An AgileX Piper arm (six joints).
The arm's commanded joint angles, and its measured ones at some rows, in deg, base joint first. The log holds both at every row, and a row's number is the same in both.
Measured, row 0: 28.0 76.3 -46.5 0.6 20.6 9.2
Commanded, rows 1 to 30: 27.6 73.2 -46.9 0.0 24.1 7.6; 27.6 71.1 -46.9 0.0 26.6 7.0; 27.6 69.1 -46.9 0.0 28.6 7.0; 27.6 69.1 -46.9 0.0 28.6 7.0; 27.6 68.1 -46.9 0.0 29.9 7.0; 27.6 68.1 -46.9 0.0 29.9 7.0; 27.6 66.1 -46.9 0.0 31.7 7.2; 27.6 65.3 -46.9 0.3 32.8 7.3; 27.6 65.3 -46.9 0.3 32.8 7.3; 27.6 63.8 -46.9 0.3 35.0 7.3; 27.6 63.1 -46.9 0.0 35.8 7.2; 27.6 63.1 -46.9 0.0 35.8 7.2; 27.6 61.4 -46.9 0.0 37.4 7.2; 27.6 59.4 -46.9 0.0 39.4 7.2; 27.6 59.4 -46.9 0.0 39.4 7.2; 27.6 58.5 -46.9 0.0 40.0 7.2; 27.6 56.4 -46.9 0.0 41.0 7.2; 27.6 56.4 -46.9 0.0 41.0 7.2; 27.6 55.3 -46.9 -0.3 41.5 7.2; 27.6 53.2 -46.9 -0.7 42.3 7.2; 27.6 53.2 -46.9 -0.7 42.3 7.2; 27.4 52.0 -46.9 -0.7 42.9 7.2; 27.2 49.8 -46.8 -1.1 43.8 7.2; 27.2 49.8 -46.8 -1.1 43.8 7.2; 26.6 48.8 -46.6 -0.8 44.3 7.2; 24.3 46.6 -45.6 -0.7 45.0 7.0; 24.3 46.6 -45.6 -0.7 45.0 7.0; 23.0 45.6 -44.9 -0.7 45.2 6.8; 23.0 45.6 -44.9 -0.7 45.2 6.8; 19.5 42.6 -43.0 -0.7 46.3 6.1
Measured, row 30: 23.1 45.9 -44.9 0.0 44.5 7.4
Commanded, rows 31 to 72: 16.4 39.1 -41.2 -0.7 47.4 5.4; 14.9 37.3 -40.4 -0.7 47.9 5.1; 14.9 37.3 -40.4 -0.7 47.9 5.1; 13.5 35.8 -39.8 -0.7 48.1 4.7; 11.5 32.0 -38.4 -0.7 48.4 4.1; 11.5 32.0 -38.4 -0.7 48.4 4.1; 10.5 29.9 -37.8 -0.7 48.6 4.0; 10.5 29.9 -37.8 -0.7 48.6 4.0; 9.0 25.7 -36.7 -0.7 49.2 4.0; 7.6 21.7 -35.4 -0.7 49.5 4.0; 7.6 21.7 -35.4 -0.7 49.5 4.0; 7.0 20.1 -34.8 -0.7 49.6 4.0; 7.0 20.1 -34.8 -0.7 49.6 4.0; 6.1 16.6 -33.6 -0.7 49.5 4.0; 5.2 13.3 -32.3 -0.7 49.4 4.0; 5.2 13.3 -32.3 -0.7 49.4 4.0; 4.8 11.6 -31.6 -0.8 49.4 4.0; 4.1 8.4 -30.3 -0.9 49.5 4.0; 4.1 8.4 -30.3 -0.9 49.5 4.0; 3.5 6.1 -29.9 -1.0 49.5 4.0; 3.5 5.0 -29.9 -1.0 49.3 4.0; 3.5 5.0 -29.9 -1.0 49.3 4.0; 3.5 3.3 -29.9 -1.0 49.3 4.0; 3.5 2.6 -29.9 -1.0 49.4 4.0; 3.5 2.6 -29.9 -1.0 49.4 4.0; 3.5 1.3 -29.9 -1.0 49.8 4.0; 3.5 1.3 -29.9 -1.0 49.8 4.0; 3.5 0.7 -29.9 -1.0 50.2 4.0; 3.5 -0.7 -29.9 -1.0 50.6 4.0; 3.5 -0.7 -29.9 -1.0 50.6 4.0; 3.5 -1.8 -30.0 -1.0 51.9 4.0; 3.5 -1.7 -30.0 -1.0 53.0 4.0; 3.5 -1.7 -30.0 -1.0 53.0 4.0; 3.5 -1.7 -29.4 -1.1 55.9 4.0; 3.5 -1.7 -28.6 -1.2 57.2 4.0; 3.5 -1.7 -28.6 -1.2 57.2 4.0; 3.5 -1.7 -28.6 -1.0 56.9 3.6; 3.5 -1.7 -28.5 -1.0 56.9 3.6; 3.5 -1.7 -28.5 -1.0 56.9 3.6; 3.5 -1.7 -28.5 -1.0 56.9 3.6; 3.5 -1.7 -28.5 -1.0 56.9 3.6; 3.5 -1.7 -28.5 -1.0 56.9 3.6
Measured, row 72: 3.7 -0.2 -28.5 -0.6 56.8 4.5
